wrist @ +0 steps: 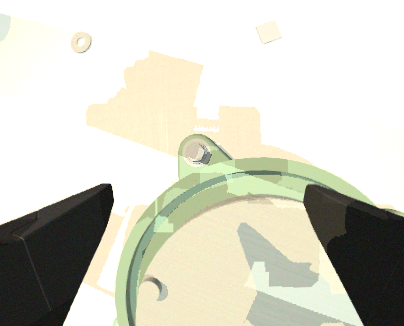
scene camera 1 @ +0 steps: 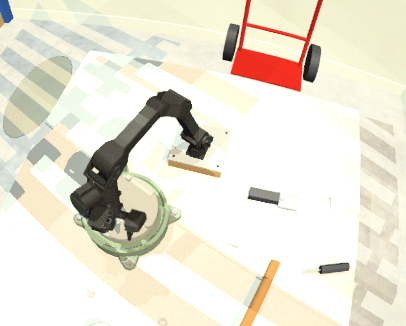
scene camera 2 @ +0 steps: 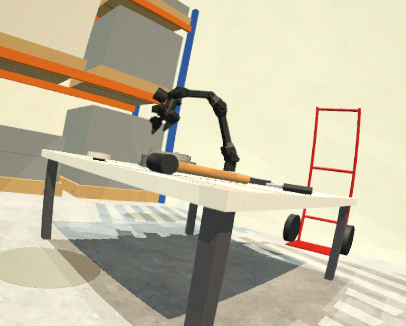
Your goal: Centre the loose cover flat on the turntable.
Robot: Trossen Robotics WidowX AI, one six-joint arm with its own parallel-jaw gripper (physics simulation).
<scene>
My gripper is open, holding nothing. On the table rests an orange-handled hammer. Also in view: a round dial gauge.
My gripper also shows in the wrist view.
</scene>
